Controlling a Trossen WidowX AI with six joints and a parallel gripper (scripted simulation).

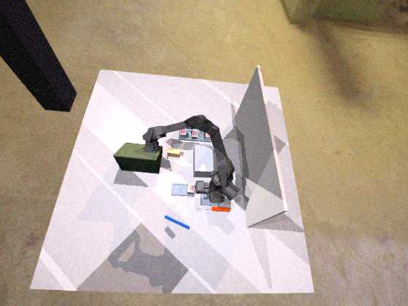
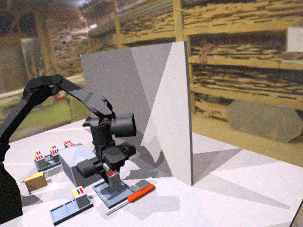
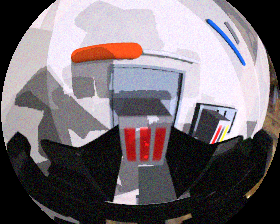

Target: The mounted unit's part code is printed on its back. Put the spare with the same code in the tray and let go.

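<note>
My gripper tip is 10 mm past the blue-grey tray and 40 mm above it. The rest, counted from my gripper tip: mounted grey unit: 50 mm behind, 180 mm to the left, 10 mm above; holder: 150 mm behind, 10 mm to the left, 40 mm below; spare: 20 mm above.
</note>
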